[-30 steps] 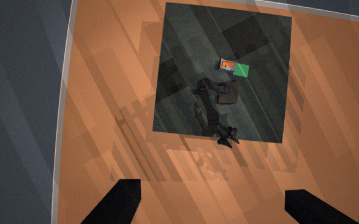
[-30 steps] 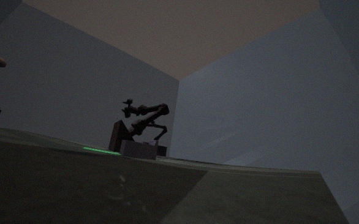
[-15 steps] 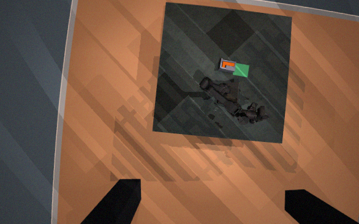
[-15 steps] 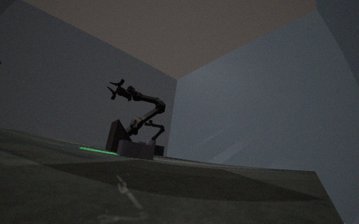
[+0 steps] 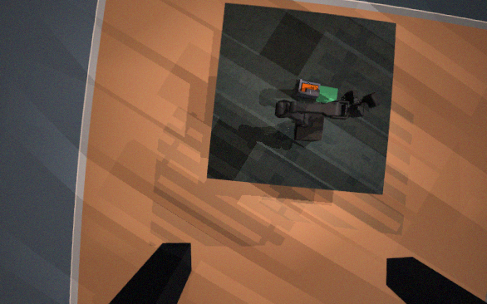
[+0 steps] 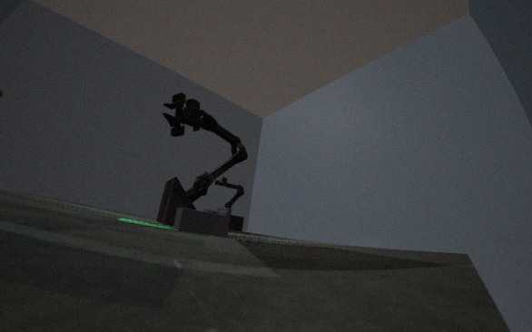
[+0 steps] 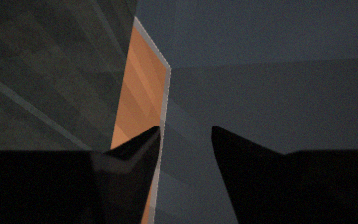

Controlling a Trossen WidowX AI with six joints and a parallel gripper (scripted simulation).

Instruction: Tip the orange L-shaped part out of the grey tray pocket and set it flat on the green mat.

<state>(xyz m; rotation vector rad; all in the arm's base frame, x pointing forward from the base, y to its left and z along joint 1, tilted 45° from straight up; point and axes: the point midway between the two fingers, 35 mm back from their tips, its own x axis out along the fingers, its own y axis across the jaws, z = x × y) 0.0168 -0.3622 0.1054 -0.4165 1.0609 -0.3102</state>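
My gripper tip is now 180 mm short of the orange L-shaped part, 190 mm to the right of it and 380 mm above it. The rest, counted from my gripper tip: green mat 150 mm ahead, 30 mm to the left, 440 mm below.
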